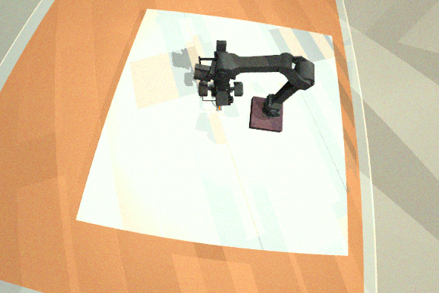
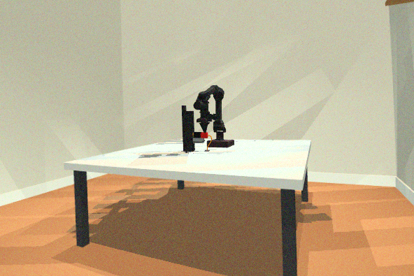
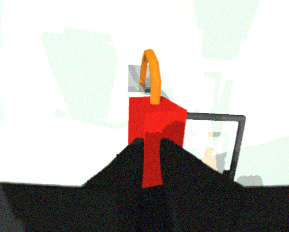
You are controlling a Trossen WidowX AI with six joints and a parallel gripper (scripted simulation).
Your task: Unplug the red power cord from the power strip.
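My gripper tip is now 10 mm to the right of the grey block and 120 mm above it. Also, from my gripper tip: red plug 10 mm ahead, 20 mm to the right, 10 mm below; black power strip 20 mm ahead, 120 mm to the right, 10 mm above.
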